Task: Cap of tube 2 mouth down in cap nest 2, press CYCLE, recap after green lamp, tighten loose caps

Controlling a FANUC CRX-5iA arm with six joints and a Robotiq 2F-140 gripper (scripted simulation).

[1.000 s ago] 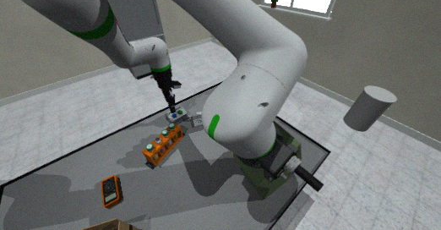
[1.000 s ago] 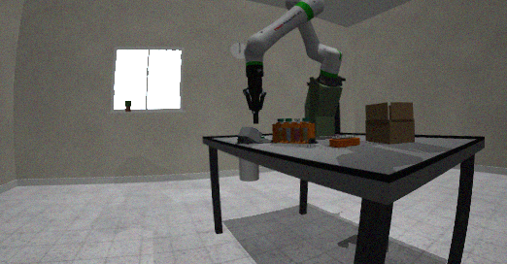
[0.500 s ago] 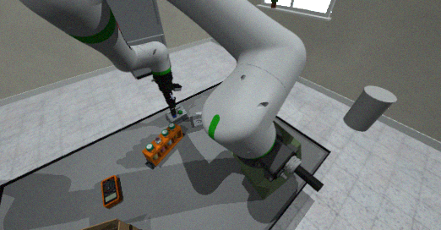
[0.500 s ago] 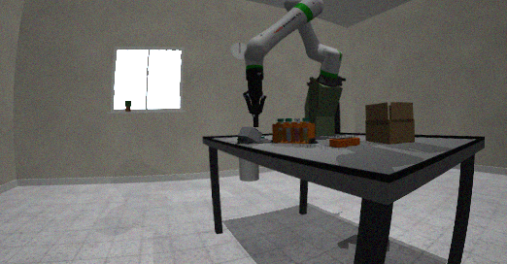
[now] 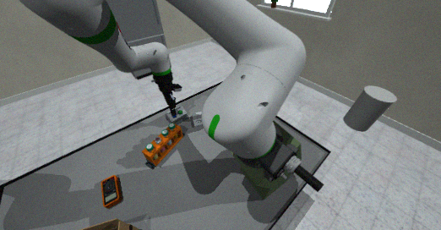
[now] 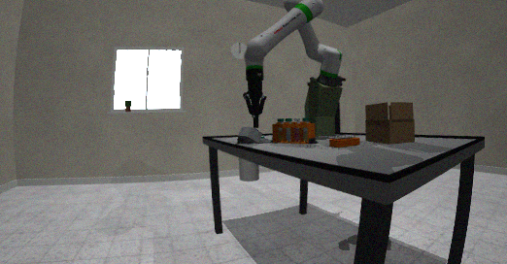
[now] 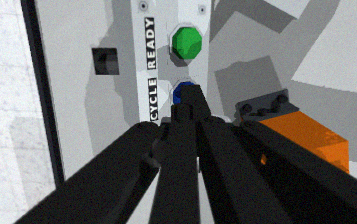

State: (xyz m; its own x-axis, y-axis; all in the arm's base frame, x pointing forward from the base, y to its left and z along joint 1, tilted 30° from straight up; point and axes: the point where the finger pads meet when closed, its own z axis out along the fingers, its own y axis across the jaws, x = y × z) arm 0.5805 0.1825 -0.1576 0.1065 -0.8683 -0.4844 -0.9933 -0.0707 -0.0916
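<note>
Right now the key housing is 2 cm ahead of my hand, 2 cm to the right of it and 6 cm below it.
</note>
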